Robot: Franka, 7 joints.
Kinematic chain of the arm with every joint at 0, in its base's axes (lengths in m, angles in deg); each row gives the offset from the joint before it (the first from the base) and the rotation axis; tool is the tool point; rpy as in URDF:
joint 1: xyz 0 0 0.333 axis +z
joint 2: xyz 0 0 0 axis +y
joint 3: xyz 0 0 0.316 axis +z
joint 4: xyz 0.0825 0 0 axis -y
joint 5: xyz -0.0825 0 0.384 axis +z
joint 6: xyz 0 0 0 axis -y
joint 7: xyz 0.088 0 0 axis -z
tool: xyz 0 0 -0.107 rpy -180 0 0
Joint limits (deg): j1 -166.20..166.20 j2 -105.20..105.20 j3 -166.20..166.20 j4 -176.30..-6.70 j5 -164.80..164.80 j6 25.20..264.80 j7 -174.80..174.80
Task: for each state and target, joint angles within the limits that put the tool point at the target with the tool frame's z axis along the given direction. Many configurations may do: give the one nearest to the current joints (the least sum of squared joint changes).
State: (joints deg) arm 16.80 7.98 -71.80 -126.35 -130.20 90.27 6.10
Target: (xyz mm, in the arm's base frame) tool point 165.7 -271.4 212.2 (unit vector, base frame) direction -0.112 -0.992 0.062
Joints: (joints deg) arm 19.60 -5.51 -65.19 -171.13 -129.93 89.72 6.10
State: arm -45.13 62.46 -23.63 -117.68 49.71 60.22 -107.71
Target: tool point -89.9 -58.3 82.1 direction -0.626 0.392 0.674
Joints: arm -10.35 72.86 -18.50 -161.29 -0.55 98.50 -107.71
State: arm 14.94 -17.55 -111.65 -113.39 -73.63 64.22 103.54
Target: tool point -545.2 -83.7 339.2 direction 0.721 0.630 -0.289
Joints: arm -15.29 -36.86 -139.46 -87.91 -40.34 43.27 103.54
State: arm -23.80 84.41 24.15 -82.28 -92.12 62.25 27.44
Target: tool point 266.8 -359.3 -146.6 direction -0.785 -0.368 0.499
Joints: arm -44.38 94.28 8.53 -73.27 -78.00 48.49 27.44
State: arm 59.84 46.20 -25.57 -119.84 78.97 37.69 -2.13
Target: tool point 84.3 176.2 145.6 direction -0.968 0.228 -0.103
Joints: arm 75.42 14.10 -32.16 -166.46 57.51 88.81 -2.13
